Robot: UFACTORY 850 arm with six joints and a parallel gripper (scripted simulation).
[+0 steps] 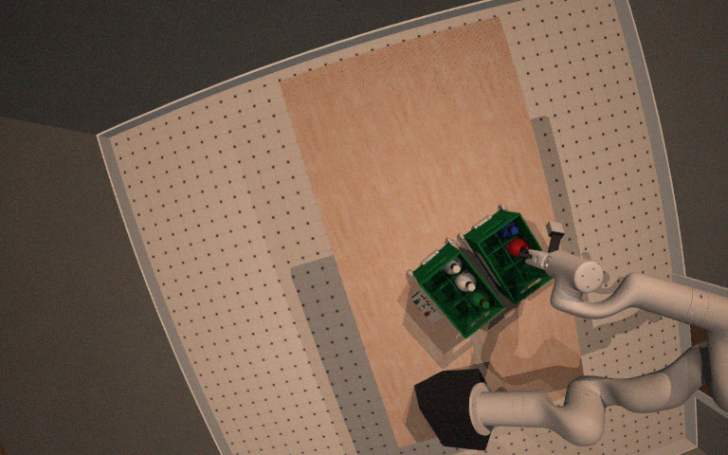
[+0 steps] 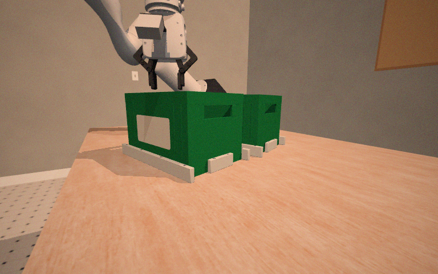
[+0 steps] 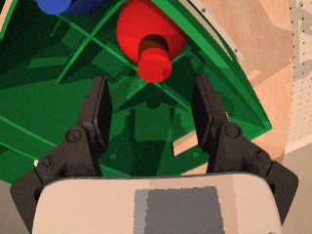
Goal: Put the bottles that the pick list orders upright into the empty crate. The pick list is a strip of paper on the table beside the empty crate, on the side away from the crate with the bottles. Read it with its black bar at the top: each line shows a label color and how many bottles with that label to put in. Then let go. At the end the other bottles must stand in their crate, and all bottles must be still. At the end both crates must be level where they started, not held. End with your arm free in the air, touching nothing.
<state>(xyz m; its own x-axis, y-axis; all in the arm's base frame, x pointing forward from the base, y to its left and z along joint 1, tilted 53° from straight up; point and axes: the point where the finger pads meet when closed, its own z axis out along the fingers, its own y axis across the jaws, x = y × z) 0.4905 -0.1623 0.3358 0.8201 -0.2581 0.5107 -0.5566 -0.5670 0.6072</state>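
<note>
Right now the red bottle is 11 cm below my hand. Round my hand: green bottle: 12 cm behind, 21 cm to the left, 11 cm below; pick list: 10 cm behind, 40 cm to the left, 20 cm below; blue bottle: 9 cm ahead, 1 cm to the left, 11 cm below.
</note>
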